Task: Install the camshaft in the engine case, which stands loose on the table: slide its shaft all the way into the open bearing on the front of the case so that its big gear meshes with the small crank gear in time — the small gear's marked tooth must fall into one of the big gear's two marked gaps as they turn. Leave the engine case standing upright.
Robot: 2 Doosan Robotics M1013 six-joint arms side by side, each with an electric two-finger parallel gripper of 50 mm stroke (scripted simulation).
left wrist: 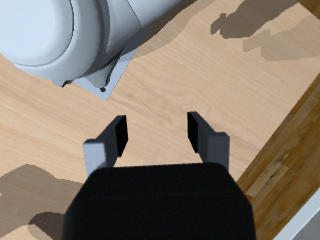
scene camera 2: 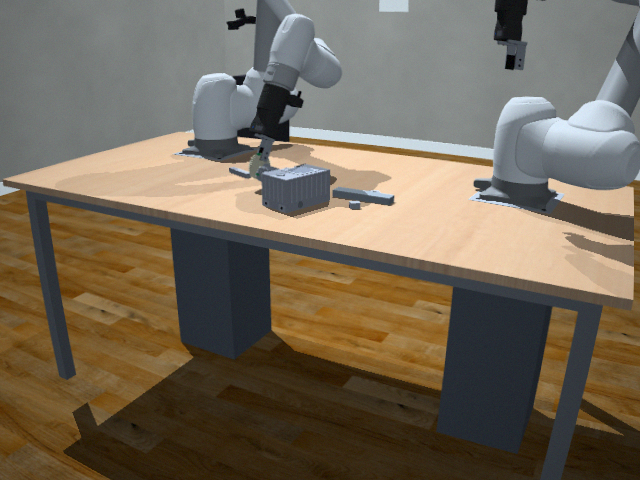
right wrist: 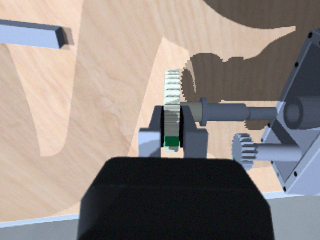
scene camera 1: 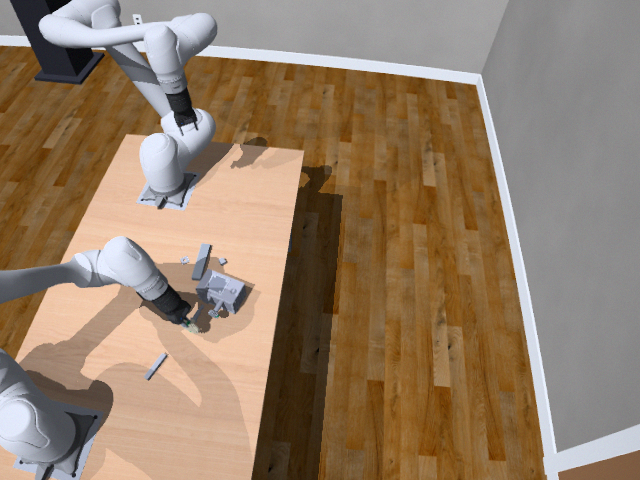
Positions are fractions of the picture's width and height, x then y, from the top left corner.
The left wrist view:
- my left gripper: 0.49,0.53
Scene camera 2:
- my right gripper: 0.41,0.33
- grey engine case: 0.46,0.39
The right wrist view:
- my right gripper: 0.54,0.49
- camshaft: 0.63,0.46
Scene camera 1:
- grey engine case: 0.34,0.60
